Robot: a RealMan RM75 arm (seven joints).
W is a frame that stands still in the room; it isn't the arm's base.
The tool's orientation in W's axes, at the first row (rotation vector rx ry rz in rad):
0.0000, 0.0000, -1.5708
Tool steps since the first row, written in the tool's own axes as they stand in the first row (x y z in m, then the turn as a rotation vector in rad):
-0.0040, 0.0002, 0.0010, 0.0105, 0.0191, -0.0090
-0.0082, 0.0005, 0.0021, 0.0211, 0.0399, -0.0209
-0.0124, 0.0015, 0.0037, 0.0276, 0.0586, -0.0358
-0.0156, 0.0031, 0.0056, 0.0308, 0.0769, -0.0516
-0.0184, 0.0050, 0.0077, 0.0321, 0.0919, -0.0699
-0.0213, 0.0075, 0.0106, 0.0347, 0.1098, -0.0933
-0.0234, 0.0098, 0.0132, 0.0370, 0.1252, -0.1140
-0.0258, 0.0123, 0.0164, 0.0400, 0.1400, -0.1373
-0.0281, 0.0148, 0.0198, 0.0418, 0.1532, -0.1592
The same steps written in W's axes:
0.0002, 0.0040, 0.0010, 0.0191, -0.0105, -0.0090
0.0005, 0.0082, 0.0021, 0.0399, -0.0211, -0.0209
0.0015, 0.0124, 0.0037, 0.0586, -0.0276, -0.0358
0.0031, 0.0156, 0.0056, 0.0769, -0.0308, -0.0516
0.0050, 0.0184, 0.0077, 0.0919, -0.0321, -0.0699
0.0075, 0.0213, 0.0106, 0.1098, -0.0347, -0.0933
0.0098, 0.0234, 0.0132, 0.1252, -0.0370, -0.1140
0.0123, 0.0258, 0.0164, 0.1400, -0.0400, -0.1373
0.0148, 0.0281, 0.0198, 0.1532, -0.0418, -0.1592

